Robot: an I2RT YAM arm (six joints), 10 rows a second.
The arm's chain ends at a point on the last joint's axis. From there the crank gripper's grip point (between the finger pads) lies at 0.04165 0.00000 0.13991 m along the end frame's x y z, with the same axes.
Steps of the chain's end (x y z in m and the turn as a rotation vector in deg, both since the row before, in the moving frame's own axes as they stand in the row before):
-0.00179, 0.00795, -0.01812, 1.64, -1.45, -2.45
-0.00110, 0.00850, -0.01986, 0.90, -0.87, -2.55
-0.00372, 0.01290, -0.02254, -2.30, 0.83, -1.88
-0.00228, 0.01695, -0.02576, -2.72, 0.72, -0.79
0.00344, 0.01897, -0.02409, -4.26, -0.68, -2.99
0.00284, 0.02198, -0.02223, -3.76, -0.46, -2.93
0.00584, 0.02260, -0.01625, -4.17, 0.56, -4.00
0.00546, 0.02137, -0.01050, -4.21, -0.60, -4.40
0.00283, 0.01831, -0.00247, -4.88, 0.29, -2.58
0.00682, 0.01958, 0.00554, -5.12, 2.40, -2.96
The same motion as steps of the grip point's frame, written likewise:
-0.00547, 0.00223, -0.01719, 1.64, -1.45, -2.45
-0.00332, 0.00449, -0.01928, 0.90, -0.87, -2.55
-0.00163, 0.01710, -0.02324, -2.30, 0.83, -1.88
-0.00048, 0.02299, -0.02644, -2.72, 0.72, -0.79
0.00199, 0.02725, -0.02391, -4.26, -0.68, -2.99
0.00190, 0.02906, -0.02213, -3.76, -0.46, -2.93
0.00746, 0.02980, -0.01693, -4.17, 0.56, -4.00
0.00427, 0.02851, -0.01033, -4.21, -0.60, -4.40
0.00376, 0.02831, -0.00311, -4.88, 0.29, -2.58
0.01290, 0.02968, 0.00321, -5.12, 2.40, -2.96

